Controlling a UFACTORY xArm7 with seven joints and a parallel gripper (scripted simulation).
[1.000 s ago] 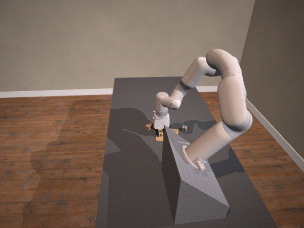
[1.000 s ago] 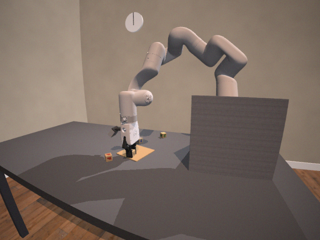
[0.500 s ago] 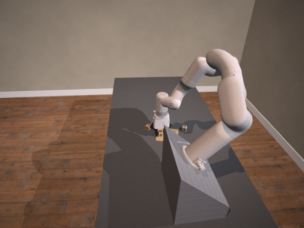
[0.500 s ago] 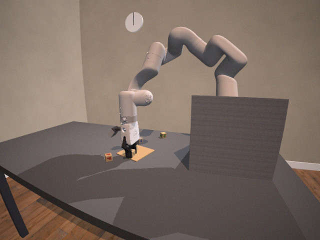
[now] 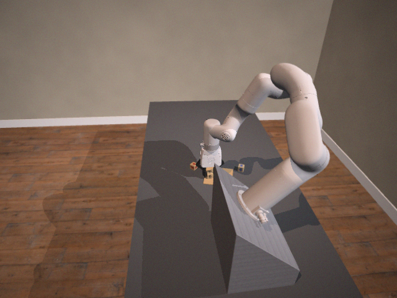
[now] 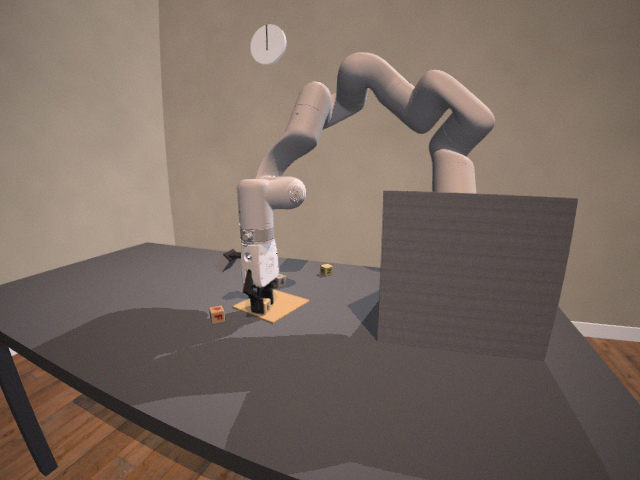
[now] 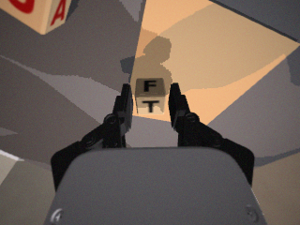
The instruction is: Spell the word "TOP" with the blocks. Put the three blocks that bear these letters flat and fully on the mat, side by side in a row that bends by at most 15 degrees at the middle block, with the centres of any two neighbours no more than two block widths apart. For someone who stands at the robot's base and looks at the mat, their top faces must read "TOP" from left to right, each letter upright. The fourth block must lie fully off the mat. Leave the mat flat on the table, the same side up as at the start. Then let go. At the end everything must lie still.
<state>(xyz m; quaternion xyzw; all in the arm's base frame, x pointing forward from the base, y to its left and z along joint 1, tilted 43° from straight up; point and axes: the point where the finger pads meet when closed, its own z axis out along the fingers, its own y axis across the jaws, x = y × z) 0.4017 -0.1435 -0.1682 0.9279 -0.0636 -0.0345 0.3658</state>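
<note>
Right now the tan mat is 5 cm to the right of my hand and 3 cm below it. From my hand the other things lie so: blue-lettered block: 18 cm to the right, 2 cm below, 2 cm ahead.
</note>
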